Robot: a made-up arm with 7 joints.
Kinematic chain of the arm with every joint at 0, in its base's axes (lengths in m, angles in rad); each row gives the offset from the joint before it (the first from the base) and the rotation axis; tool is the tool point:
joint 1: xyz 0 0 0.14 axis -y
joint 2: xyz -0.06 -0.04 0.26 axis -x
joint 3: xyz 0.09 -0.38 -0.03 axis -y
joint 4: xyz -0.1 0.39 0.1 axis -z
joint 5: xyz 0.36 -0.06 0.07 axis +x
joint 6: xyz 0 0.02 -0.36 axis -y
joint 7: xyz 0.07 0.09 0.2 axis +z
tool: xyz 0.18 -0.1 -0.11
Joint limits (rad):
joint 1: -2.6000..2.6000
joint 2: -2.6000..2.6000
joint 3: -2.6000..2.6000
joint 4: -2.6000..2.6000
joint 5: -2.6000..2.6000
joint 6: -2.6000..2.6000
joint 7: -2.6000..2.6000
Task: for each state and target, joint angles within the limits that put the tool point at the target. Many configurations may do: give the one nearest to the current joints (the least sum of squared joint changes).
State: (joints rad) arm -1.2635 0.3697 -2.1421 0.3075 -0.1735 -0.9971 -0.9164
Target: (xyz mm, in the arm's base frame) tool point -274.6 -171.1 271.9
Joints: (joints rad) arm -0.9185 0.0374 -1.7575 -0.0897 -0.0607 -0.9015 -0.7872
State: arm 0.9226 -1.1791 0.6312 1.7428 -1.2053 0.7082 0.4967
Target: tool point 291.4 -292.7 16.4
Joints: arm 1.2794 -0.9485 0.7294 1.3041 -1.1102 0.2878 0.5922
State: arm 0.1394 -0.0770 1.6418 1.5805 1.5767 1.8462 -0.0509
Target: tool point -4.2 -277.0 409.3
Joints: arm -0.2442 0.1142 1.5718 1.5528 1.4218 1.6852 -0.3558
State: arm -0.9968 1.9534 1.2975 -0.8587 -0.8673 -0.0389 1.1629
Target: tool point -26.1 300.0 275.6
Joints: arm -1.2160 1.8376 2.1062 -0.4291 -1.0649 0.4753 0.8916
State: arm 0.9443 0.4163 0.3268 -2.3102 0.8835 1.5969 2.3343
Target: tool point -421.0 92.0 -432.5
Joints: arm 1.5008 0.4856 0.2295 -2.0728 1.2326 1.6764 2.4088
